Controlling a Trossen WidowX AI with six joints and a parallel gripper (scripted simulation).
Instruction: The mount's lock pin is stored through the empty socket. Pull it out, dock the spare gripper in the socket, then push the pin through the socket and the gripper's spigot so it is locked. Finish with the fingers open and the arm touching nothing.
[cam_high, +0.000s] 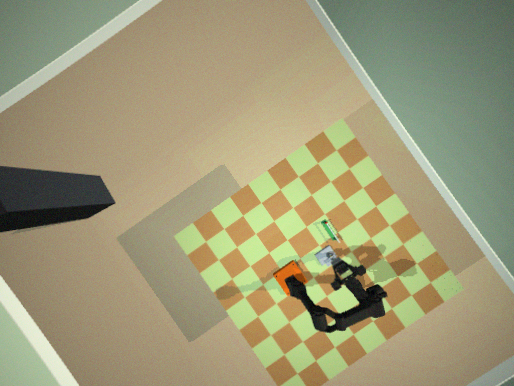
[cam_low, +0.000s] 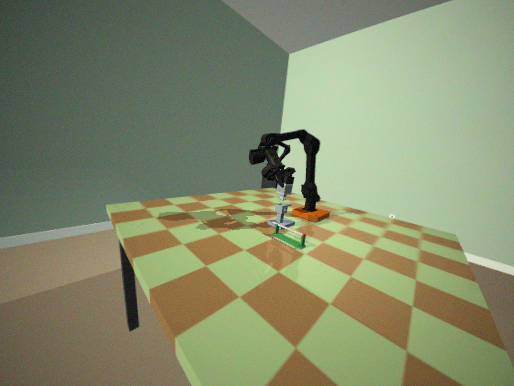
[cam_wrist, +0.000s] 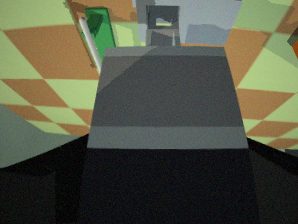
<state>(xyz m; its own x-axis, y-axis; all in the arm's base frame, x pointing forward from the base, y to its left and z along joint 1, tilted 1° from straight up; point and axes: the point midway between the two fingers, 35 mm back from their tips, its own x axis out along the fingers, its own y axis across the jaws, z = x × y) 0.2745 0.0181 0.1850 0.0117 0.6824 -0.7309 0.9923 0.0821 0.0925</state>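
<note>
My gripper tip is now 9 cm short of the green rest, 11 cm to the right of it and 16 cm above it. The rest, counted from my gripper tip: mount: 1 cm to the right, 13 cm below; then spare gripper: 1 cm to the right, 1 cm below.
</note>
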